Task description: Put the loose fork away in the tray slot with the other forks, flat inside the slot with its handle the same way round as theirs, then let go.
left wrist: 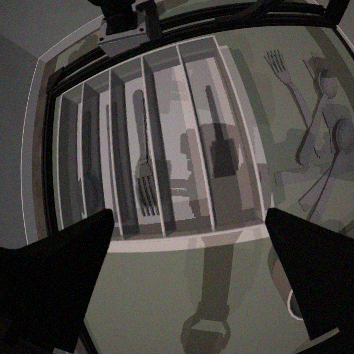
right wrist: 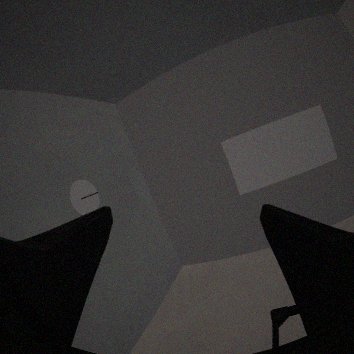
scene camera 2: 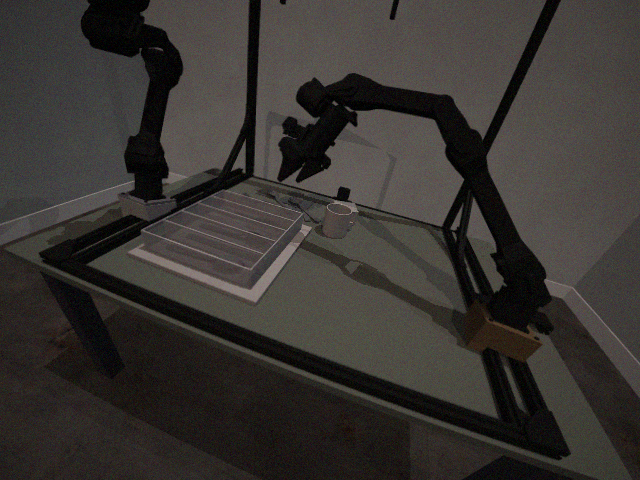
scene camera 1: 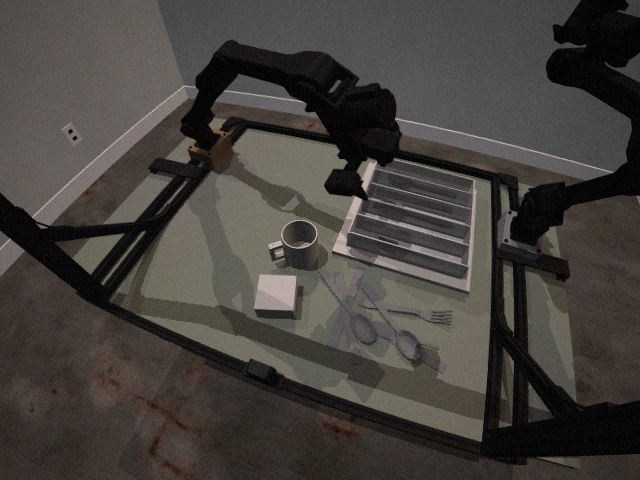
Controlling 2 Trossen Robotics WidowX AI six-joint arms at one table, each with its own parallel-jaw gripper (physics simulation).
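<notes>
The loose fork (scene camera 1: 413, 311) (left wrist: 298, 95) lies on the table beside the tray, its handle crossed by a spoon. The white tray (scene camera 1: 403, 269) (scene camera 2: 261, 289) (left wrist: 190, 244) has several long slots. In the left wrist view, a stored fork (left wrist: 142, 130) lies in the third slot from the left, handle toward the top, tines toward the bottom; whether others lie under it I cannot tell. My left gripper (scene camera 2: 289, 180) (left wrist: 192, 217) is open and empty, above the table near the tray. My right gripper (right wrist: 187, 214) is open and empty, raised and facing the walls.
A spoon (scene camera 1: 363, 329) (left wrist: 344, 135), another spoon (scene camera 1: 408, 345) (left wrist: 327, 85) and other flat cutlery lie crossed near the loose fork. A mug (scene camera 1: 299, 250) (scene camera 2: 338, 222) and a white block (scene camera 1: 275, 297) stand left of the cutlery in scene camera 1. A flat-headed utensil (left wrist: 223, 157) lies in the tray's rightmost slot in the left wrist view.
</notes>
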